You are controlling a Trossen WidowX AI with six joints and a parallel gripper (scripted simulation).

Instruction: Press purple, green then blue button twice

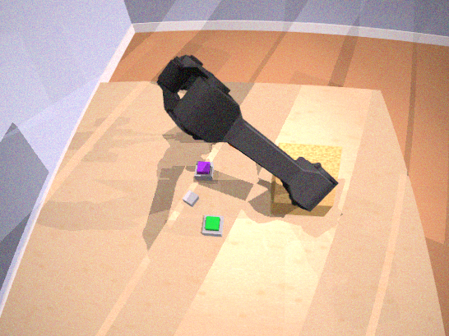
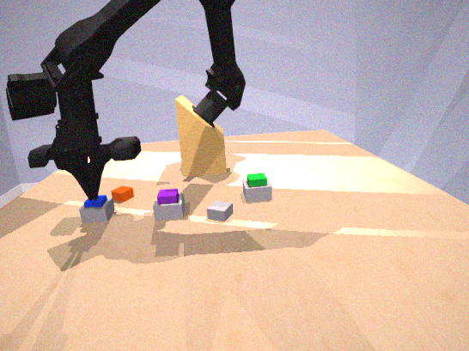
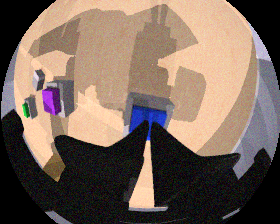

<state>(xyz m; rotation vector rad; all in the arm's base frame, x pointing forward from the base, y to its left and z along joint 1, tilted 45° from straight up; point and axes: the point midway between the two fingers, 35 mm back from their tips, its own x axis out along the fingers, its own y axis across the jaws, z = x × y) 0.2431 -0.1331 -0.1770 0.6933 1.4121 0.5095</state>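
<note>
My gripper tip is 1 cm above the blue button. Round my gripper tip: orange block 8 cm behind, 3 cm to the left, 2 cm below; then purple button 13 cm to the left, 2 cm ahead; then small grey block 22 cm to the left, 5 cm ahead, 2 cm below.
</note>
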